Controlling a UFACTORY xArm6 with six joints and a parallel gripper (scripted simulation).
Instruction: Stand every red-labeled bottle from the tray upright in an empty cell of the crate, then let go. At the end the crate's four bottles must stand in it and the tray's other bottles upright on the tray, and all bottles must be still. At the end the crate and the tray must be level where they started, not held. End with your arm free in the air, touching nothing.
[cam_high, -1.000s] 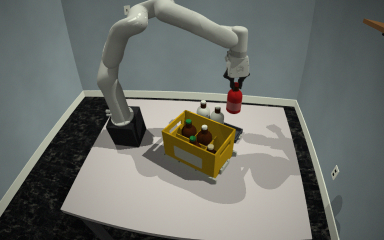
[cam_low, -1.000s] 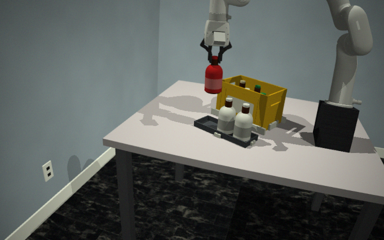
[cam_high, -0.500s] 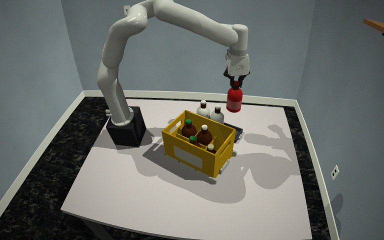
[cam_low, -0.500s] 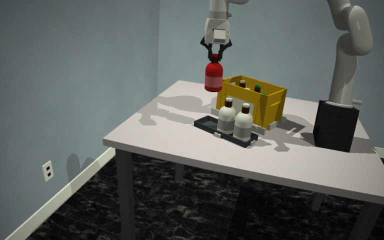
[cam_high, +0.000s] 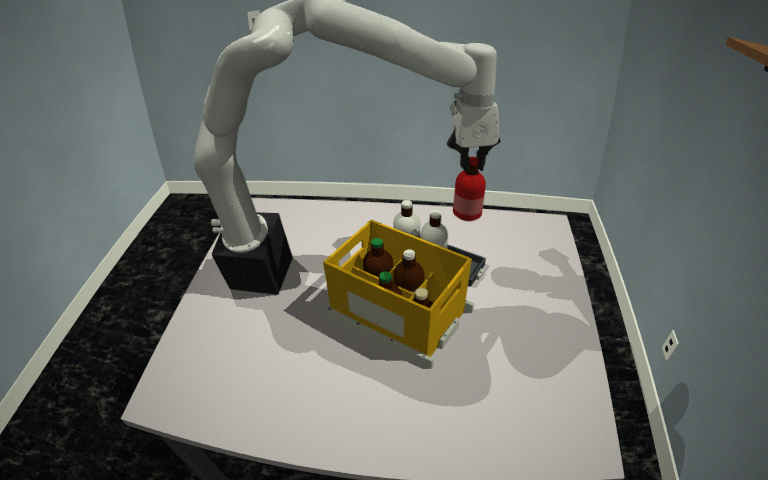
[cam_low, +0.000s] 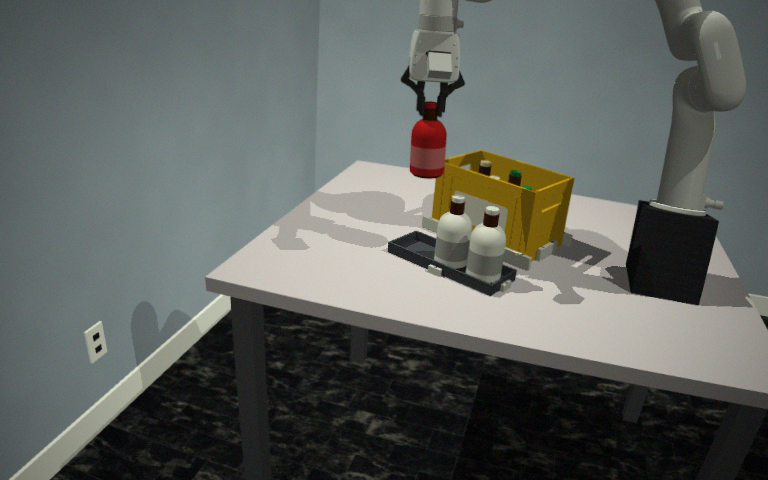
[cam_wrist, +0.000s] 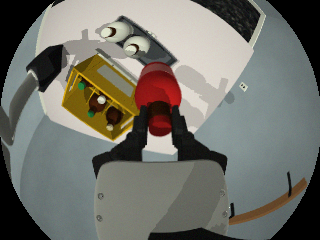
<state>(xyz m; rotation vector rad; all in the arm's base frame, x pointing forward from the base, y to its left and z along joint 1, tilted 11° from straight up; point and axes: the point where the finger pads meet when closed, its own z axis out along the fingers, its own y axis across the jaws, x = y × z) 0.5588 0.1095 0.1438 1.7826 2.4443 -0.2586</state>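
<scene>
Right now the red-labeled bottle is 7 cm below my hand. Round my hand: crate: 25 cm below, 17 cm to the right, 17 cm behind.
</scene>
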